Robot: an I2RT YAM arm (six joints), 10 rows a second.
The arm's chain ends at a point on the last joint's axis. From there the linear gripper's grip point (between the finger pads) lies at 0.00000 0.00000 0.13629 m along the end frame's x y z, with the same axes.
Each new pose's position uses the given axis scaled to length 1; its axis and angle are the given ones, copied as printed.
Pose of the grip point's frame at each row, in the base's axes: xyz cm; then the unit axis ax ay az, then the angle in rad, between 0 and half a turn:
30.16 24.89 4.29 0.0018 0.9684 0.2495 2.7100
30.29 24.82 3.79 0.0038 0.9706 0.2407 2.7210
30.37 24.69 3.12 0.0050 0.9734 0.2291 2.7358
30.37 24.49 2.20 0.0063 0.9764 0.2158 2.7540
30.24 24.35 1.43 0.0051 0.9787 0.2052 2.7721
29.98 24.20 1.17 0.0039 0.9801 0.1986 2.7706
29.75 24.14 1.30 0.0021 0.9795 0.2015 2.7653
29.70 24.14 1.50 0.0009 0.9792 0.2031 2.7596
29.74 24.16 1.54 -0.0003 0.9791 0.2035 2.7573
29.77 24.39 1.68 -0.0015 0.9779 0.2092 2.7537
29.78 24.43 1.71 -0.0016 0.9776 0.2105 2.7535
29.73 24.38 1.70 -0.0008 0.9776 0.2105 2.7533
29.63 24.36 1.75 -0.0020 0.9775 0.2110 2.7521
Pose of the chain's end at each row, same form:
24.63 18.62 15.05 0.0018 0.9684 0.2495 2.7100
24.87 18.75 14.72 0.0038 0.9706 0.2407 2.7210
25.10 18.89 14.27 0.0050 0.9734 0.2291 2.7358
25.30 18.99 13.60 0.0063 0.9764 0.2158 2.7540
25.40 19.09 13.03 0.0051 0.9787 0.2052 2.7721
25.12 19.09 12.83 0.0039 0.9801 0.1986 2.7706
24.83 18.96 12.91 0.0021 0.9795 0.2015 2.7653
24.72 18.92 13.06 0.0009 0.9792 0.2031 2.7596
24.74 18.93 13.09 -0.0003 0.9791 0.2035 2.7573
24.74 19.01 13.15 -0.0015 0.9779 0.2092 2.7537
24.75 19.02 13.16 -0.0016 0.9776 0.2105 2.7535
24.69 18.98 13.15 -0.0008 0.9776 0.2105 2.7533
24.58 18.94 13.19 -0.0020 0.9775 0.2110 2.7521

